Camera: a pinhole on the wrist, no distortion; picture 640 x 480 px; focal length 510.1 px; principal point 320.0 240.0 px. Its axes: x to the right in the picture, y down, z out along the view. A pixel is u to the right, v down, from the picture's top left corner.
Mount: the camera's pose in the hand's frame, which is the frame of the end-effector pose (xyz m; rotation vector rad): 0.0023 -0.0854 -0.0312 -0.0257 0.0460 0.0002
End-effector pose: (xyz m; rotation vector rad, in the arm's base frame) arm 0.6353 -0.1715 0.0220 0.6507 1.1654 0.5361
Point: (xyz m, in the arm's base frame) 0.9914 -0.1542 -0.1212
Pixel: 619 193
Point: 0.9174 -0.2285 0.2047
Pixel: 190 457
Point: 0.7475 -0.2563 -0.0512
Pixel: 380 106
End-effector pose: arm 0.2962 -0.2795 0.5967 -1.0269 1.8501 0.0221
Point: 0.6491 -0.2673 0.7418
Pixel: outside the picture
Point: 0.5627 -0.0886 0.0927
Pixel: 483 432
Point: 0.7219 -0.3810 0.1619
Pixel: 601 148
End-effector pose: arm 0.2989 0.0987 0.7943 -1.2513 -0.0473 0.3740
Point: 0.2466 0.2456 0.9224
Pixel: 230 268
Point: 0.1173 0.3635 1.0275
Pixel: 122 204
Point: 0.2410 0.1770 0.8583
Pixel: 133 454
